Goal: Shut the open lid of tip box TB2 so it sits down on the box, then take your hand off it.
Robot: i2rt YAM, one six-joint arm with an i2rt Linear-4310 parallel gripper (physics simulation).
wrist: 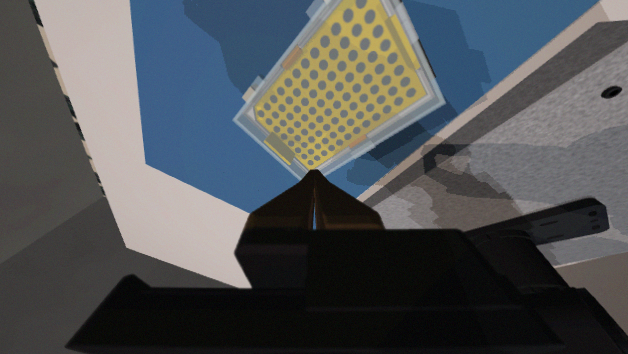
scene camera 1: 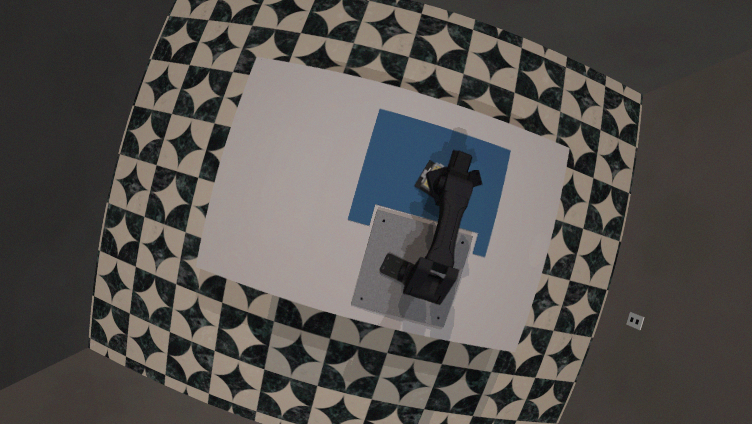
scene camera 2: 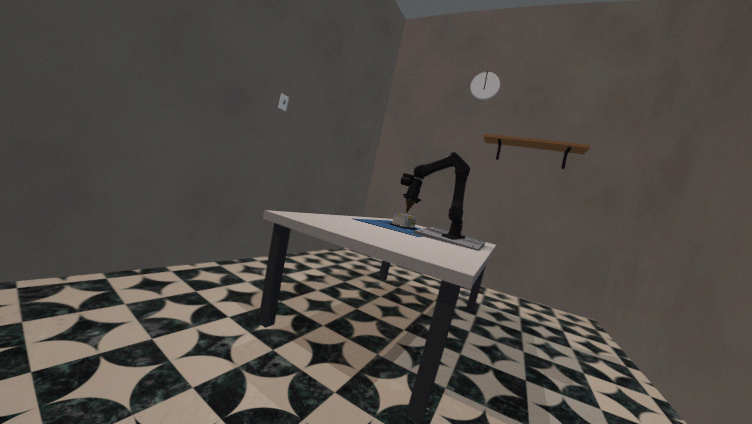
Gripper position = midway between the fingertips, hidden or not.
The gripper (wrist: 314,176) is shut and holds nothing. Further things: a clear lid (wrist: 346,83).
